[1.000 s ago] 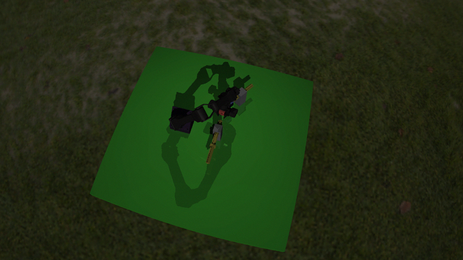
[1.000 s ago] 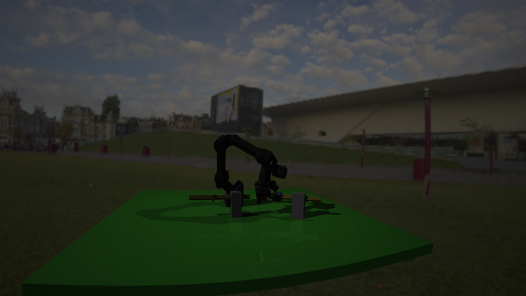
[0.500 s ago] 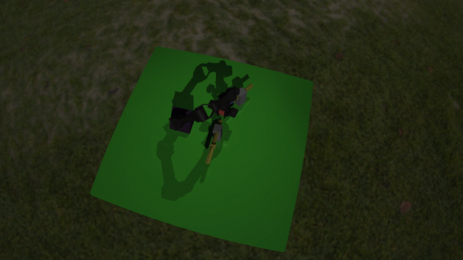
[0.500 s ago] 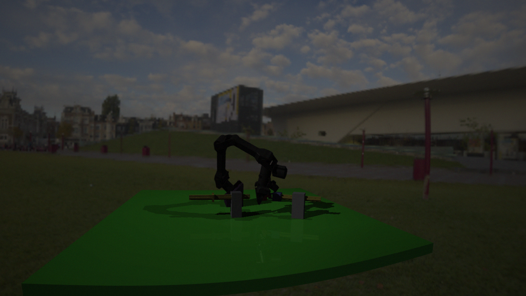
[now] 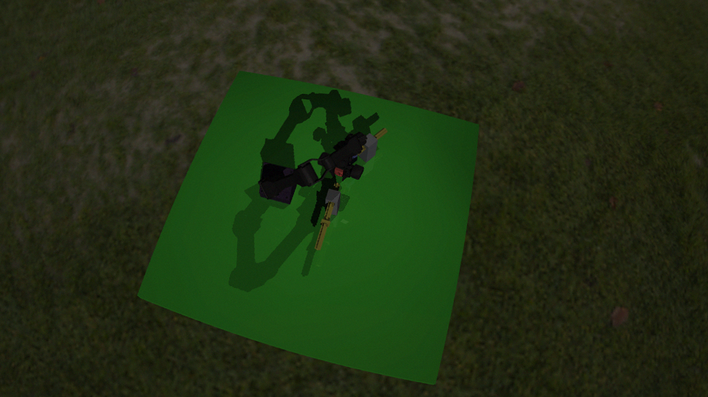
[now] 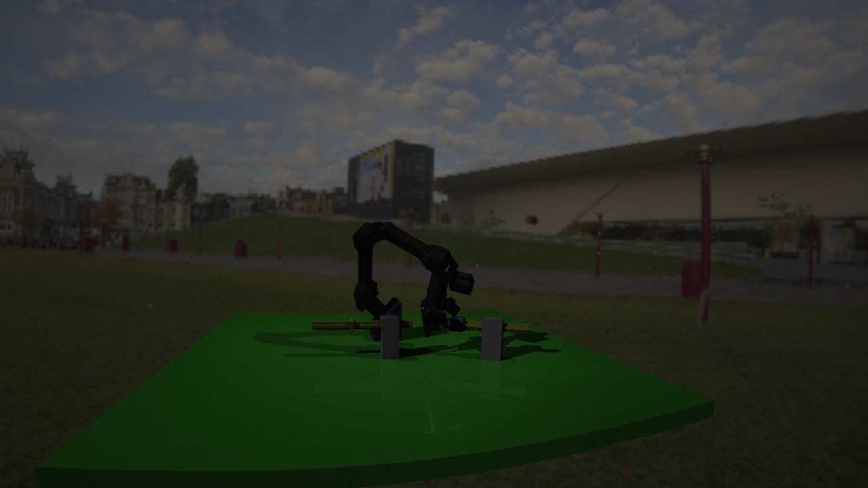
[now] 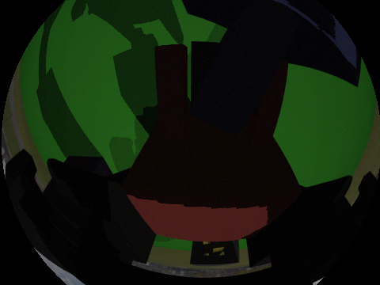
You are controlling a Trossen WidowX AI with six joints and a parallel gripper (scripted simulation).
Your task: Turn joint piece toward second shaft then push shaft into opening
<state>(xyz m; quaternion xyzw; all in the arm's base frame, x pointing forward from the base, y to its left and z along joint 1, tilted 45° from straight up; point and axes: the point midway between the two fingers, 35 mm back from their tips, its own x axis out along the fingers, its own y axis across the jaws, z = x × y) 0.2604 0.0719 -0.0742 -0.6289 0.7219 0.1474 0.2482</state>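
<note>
Right now my gripper tip is 40 mm below the red square joint piece and 30 mm to the right of it.
</note>
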